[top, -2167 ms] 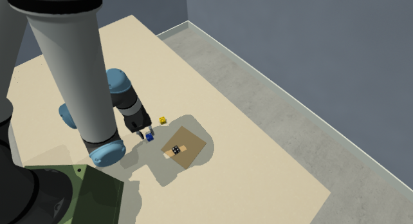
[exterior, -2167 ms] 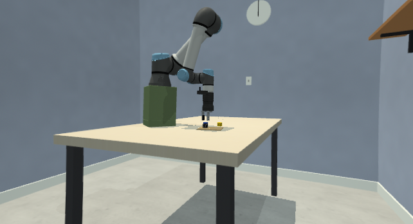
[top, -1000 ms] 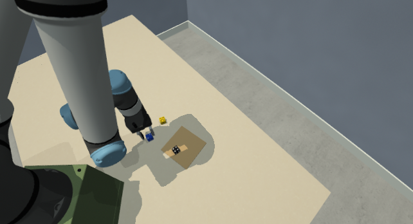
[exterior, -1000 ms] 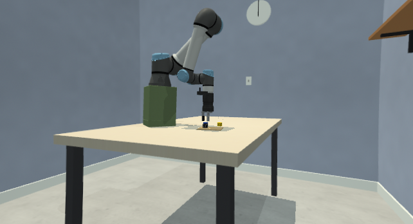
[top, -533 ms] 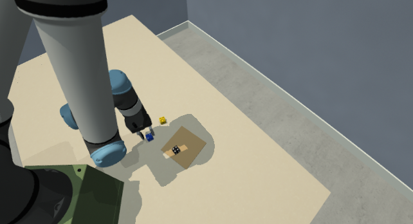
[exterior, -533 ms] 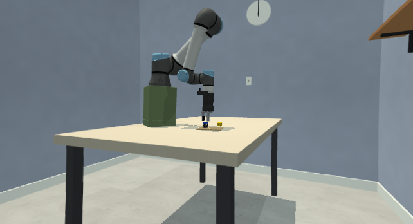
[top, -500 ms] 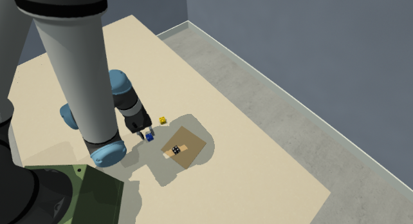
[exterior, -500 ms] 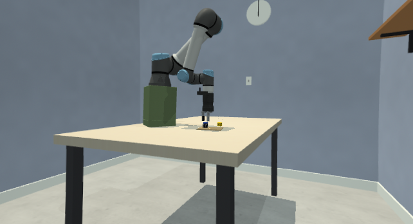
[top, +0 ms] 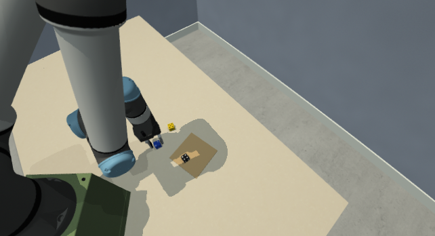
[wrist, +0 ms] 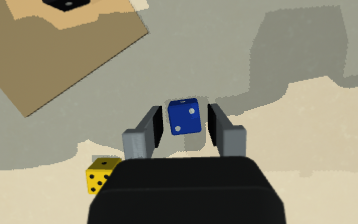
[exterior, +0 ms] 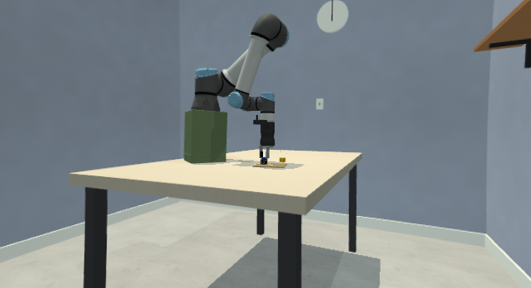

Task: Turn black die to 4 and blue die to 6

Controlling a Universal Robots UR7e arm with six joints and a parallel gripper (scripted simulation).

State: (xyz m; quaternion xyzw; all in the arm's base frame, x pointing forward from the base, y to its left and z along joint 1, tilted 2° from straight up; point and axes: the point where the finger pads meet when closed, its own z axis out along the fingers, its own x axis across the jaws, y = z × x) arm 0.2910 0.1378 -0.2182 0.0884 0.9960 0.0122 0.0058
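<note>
Now: the blue die 3 cm below my hand. Round my hand: tan mat (10 cm ahead, 12 cm to the right, 4 cm below); yellow die (9 cm ahead, 4 cm to the left, 3 cm below); black die (7 cm ahead, 12 cm to the right, 2 cm below).
</note>
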